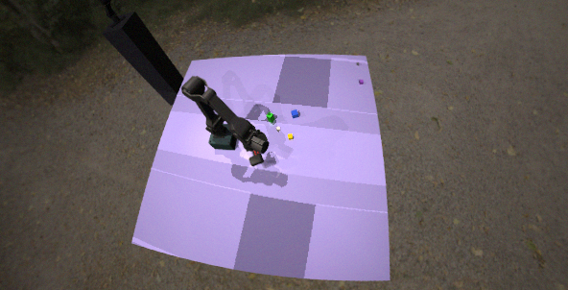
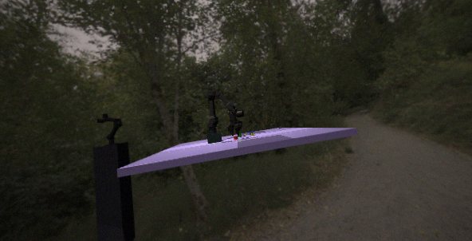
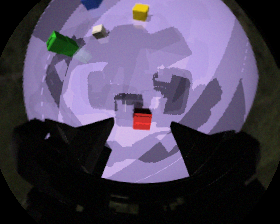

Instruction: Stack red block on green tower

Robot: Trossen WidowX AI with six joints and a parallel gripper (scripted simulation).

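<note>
My gripper tip is 1 cm above the red block. From my gripper tip the other things lie so: yellow block: 17 cm ahead, 10 cm to the left, 2 cm below; then blue block: 23 cm to the left, 19 cm ahead, 1 cm below; then small white block: 15 cm to the left, 10 cm ahead, 2 cm below.
</note>
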